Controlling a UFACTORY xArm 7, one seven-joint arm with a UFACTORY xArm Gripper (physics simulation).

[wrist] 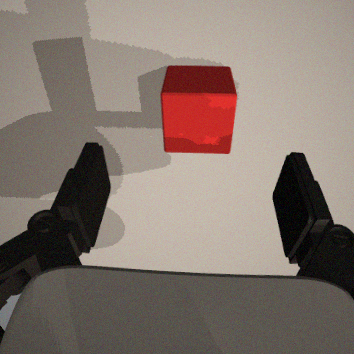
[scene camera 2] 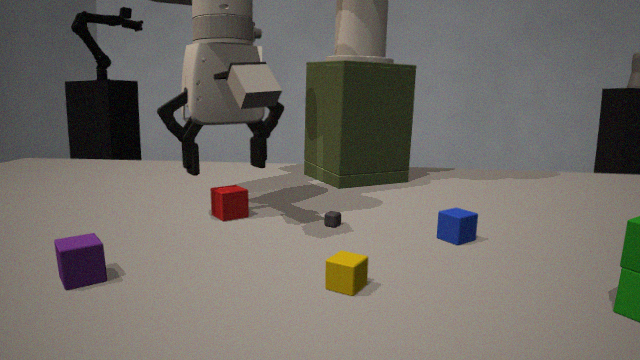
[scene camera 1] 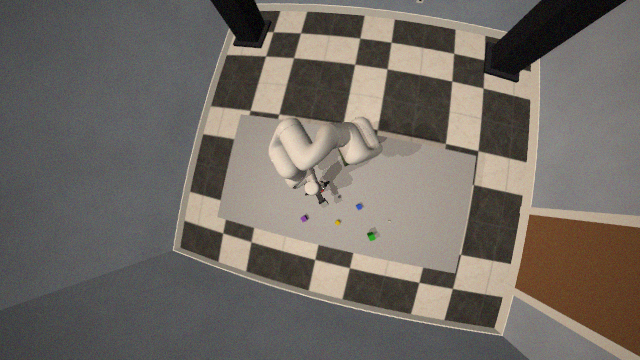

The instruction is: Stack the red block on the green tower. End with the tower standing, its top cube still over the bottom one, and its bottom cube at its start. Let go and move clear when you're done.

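Places are measured from the arm's base along level axes (x ahead, y left, z up), in centimetres.
Pixels of known places: gripper, fingertip midpoint: (wrist: 192, 168) (scene camera 2: 226, 170); arm's base at its link origin: (scene camera 2: 359, 63).
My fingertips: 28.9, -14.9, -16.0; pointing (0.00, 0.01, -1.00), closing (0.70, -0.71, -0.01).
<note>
For each thing: its top centre in the pictures, then the offset to it from my fingertips, as dx, dy, dz. Level surfaces: height alone.
- red block at its top centre: (wrist: 197, 125) (scene camera 2: 229, 188) +0.8, +0.6, -2.3
- green tower at its top centre: (scene camera 1: 372, 237) +21.2, +41.3, +1.4
- purple cube at its top centre: (scene camera 2: 77, 241) (scene camera 1: 303, 219) +22.8, -4.8, -2.5
- yellow cube at its top centre: (scene camera 2: 347, 257) (scene camera 1: 337, 222) +19.0, +17.9, -3.3
- blue cube at its top centre: (scene camera 2: 458, 212) (scene camera 1: 359, 207) +4.8, +28.9, -2.8
- table at its surface level: dz -6.0
- small dark cube at its top centre: (scene camera 2: 332, 212) +2.1, +14.4, -4.3
The red block (scene camera 1: 323, 189) (scene camera 2: 229, 203) (wrist: 199, 117) lies flat on the grey table. My gripper (scene camera 1: 324, 193) (scene camera 2: 225, 169) (wrist: 192, 168) is open and empty, with its fingers pointing down above the red block. In the wrist view the block shows between the two fingers from side to side, a little beyond the fingertips, with its sides nearly in line with them. In scene camera 1 the arm partly hides the block. The green tower (scene camera 1: 371, 236) (scene camera 2: 632, 250) is two cubes, one on the other, upright, cut off at the right edge of scene camera 2.
A purple cube (scene camera 1: 304, 218) (scene camera 2: 81, 261), a yellow cube (scene camera 1: 338, 222) (scene camera 2: 346, 273) and a blue cube (scene camera 1: 359, 206) (scene camera 2: 457, 226) stand on the table (scene camera 1: 425, 200). A small dark cube (scene camera 2: 333, 219) lies right of the red block in scene camera 2. The green pedestal (scene camera 2: 360, 120) stands behind.
</note>
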